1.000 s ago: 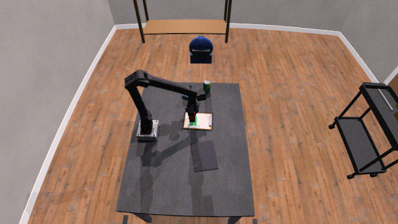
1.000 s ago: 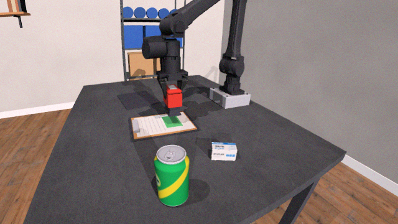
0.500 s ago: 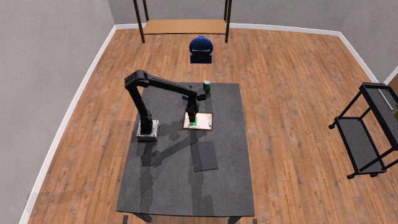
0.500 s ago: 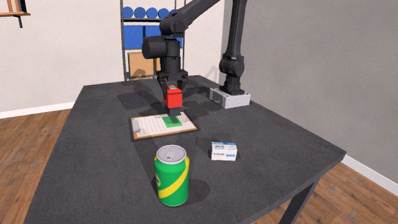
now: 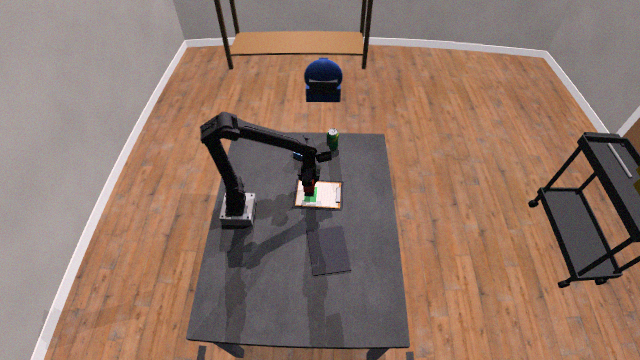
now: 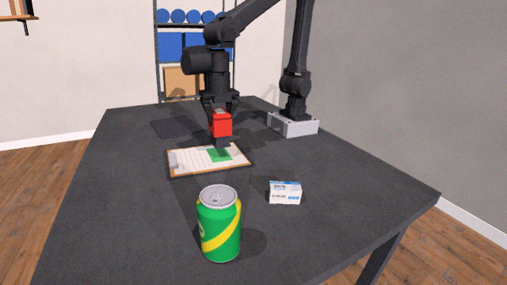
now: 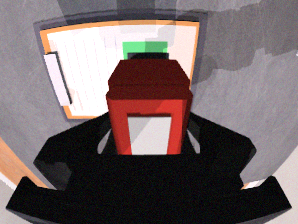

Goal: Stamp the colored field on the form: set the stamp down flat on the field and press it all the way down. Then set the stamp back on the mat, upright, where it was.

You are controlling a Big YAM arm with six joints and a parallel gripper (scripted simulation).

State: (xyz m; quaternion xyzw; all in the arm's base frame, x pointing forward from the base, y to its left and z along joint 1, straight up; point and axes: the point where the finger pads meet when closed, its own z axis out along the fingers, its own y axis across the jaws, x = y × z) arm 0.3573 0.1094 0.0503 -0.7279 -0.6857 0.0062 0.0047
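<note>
The red stamp lies 20 mm below my hand. Round my hand: soda can 120 mm ahead, 340 mm to the left, 40 mm below; then dark mat 90 mm ahead, 310 mm to the right, 110 mm below; then clipboard 70 mm ahead, 100 mm below.
</note>
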